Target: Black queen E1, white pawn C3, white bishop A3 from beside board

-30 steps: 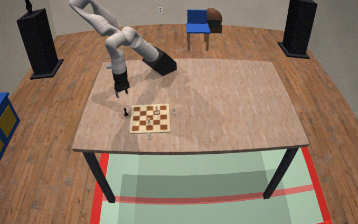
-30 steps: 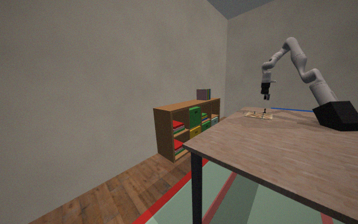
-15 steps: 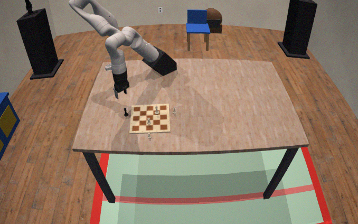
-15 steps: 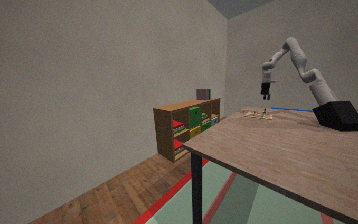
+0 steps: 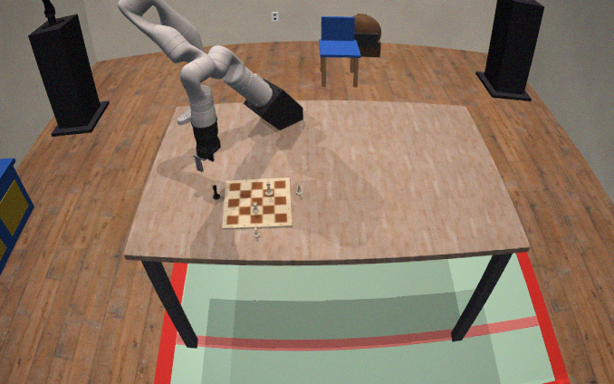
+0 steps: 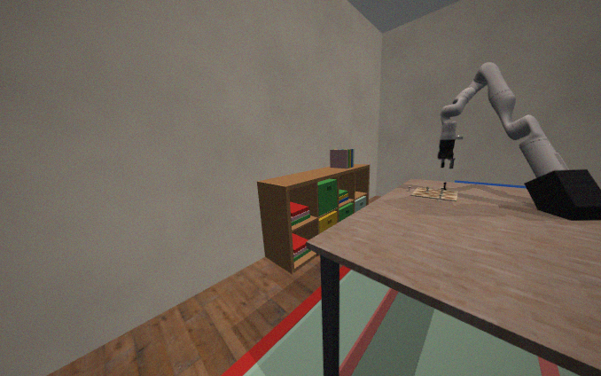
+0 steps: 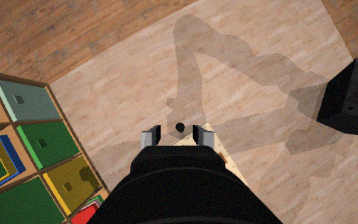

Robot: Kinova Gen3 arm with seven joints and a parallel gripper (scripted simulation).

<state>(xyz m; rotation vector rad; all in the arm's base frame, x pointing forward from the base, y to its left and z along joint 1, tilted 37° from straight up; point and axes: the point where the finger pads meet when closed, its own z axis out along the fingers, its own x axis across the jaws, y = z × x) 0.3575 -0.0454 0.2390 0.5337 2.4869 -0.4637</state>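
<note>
My gripper is now 13 cm above the black queen and 1 cm to the right of it. The rest, counted from my hand: white pawn 17 cm ahead, 16 cm to the left, 15 cm below; then chessboard 16 cm to the left, 16 cm below, 3 cm ahead.
</note>
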